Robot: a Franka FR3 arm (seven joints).
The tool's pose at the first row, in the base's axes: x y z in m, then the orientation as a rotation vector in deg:
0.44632, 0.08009, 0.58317, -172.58, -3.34, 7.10
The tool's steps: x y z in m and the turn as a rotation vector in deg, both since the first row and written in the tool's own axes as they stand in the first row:
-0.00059, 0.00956, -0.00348, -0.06, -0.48, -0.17
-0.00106, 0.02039, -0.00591, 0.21, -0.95, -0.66
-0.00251, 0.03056, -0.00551, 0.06, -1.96, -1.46
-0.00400, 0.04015, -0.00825, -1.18, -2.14, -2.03
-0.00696, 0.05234, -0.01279, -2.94, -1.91, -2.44
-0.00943, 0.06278, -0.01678, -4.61, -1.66, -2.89
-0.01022, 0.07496, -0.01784, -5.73, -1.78, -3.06
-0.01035, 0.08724, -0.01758, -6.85, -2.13, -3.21
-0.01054, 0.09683, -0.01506, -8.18, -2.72, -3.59
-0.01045, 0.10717, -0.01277, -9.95, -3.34, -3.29
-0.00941, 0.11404, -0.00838, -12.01, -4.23, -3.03
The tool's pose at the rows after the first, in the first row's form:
0.44634, 0.07015, 0.58544, -172.61, -3.65, 7.81
0.44644, 0.05910, 0.58650, -172.28, -4.41, 8.46
0.44530, 0.04900, 0.58492, -172.30, -5.72, 9.91
0.44437, 0.03909, 0.58652, -173.47, -6.71, 10.15
0.44221, 0.02631, 0.58969, -175.20, -7.49, 9.80
0.44043, 0.01536, 0.59250, -176.83, -8.33, 9.40
0.44014, 0.00312, 0.59206, -177.92, -8.72, 9.59
0.44040, -0.00903, 0.59025, -178.99, -9.12, 10.15
0.44032, -0.01823, 0.58655, 178.56, 9.83, -10.96
0.44056, -0.02819, 0.58296, 176.73, 9.43, -11.77
0.44145, -0.03441, 0.57766, 174.57, 9.14, -12.94

